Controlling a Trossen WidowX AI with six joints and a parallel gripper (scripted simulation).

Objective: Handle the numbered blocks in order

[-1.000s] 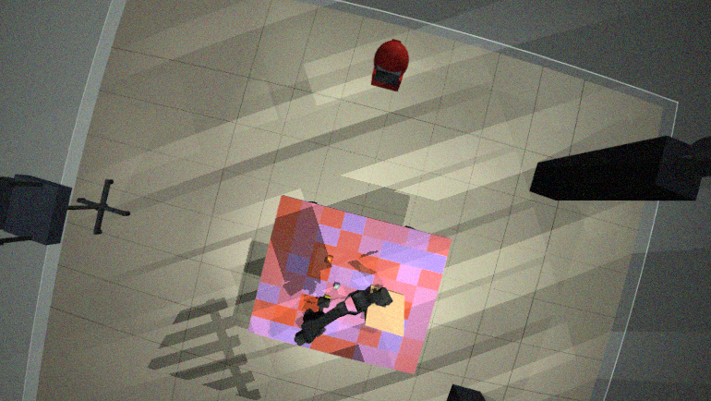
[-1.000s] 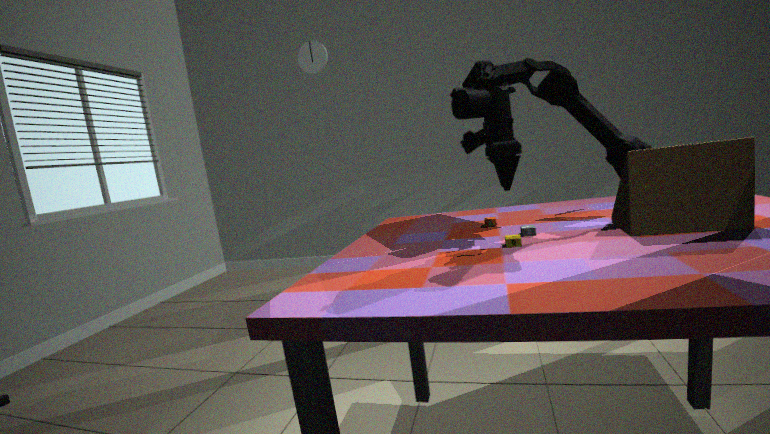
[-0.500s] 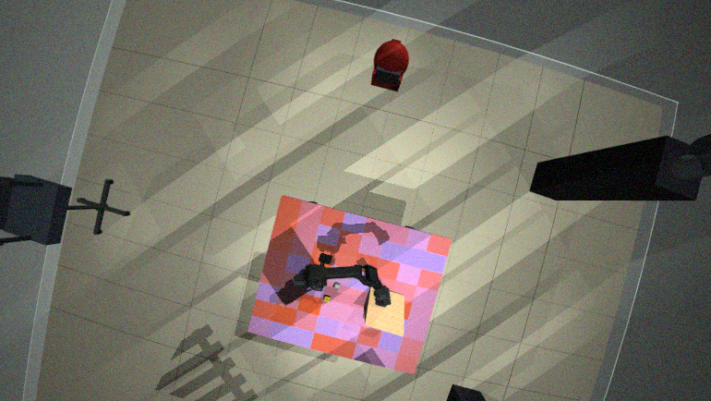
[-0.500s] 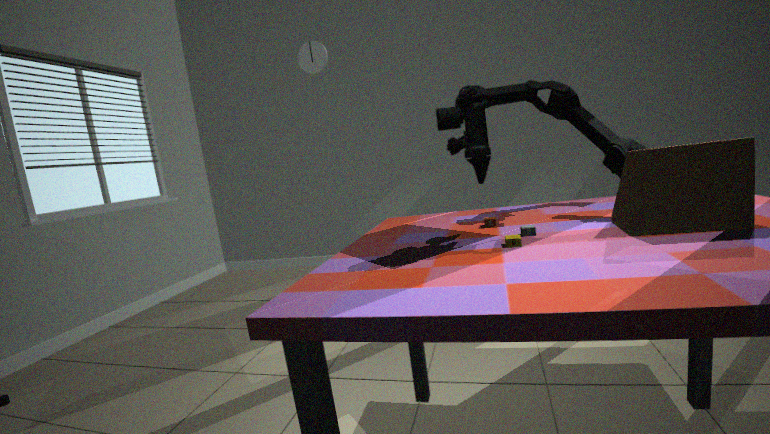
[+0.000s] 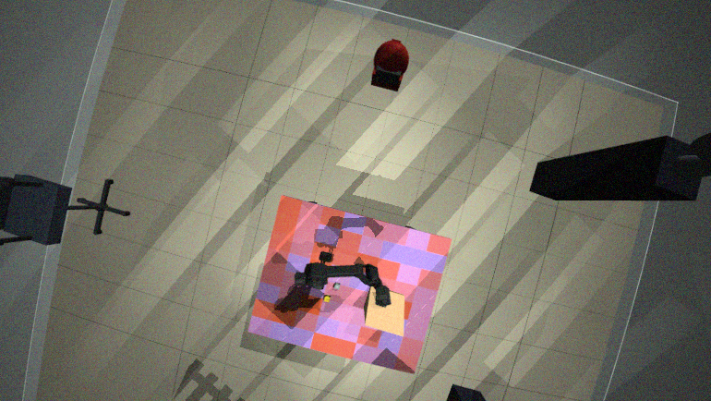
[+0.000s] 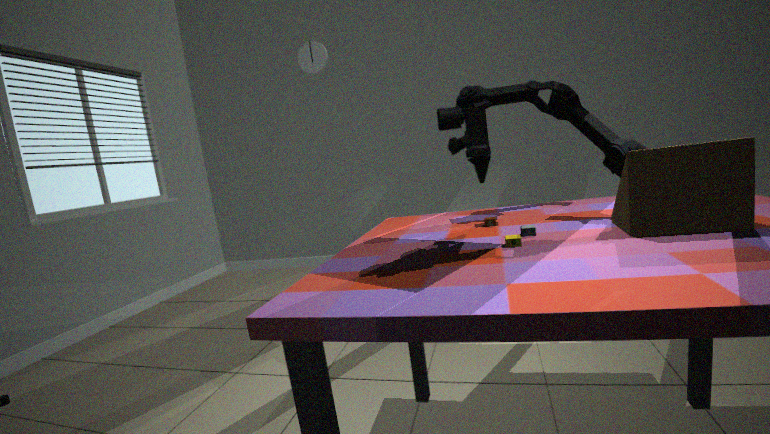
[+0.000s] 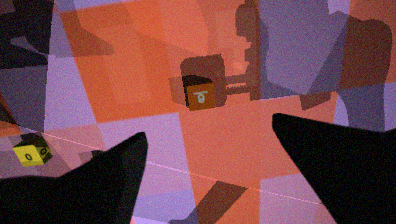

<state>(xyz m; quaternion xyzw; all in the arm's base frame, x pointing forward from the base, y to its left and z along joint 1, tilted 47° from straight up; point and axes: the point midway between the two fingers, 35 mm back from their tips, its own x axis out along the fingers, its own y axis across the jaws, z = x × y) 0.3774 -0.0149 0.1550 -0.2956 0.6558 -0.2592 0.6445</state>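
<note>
Right now my gripper tip is 24 cm to the right of the yellow block, 11 cm above it and 7 cm past it. The rest, counted from my gripper tip: grey block (15 cm to the left, 11 cm below, 11 cm behind); orange block (11 cm below, 1 cm behind).
</note>
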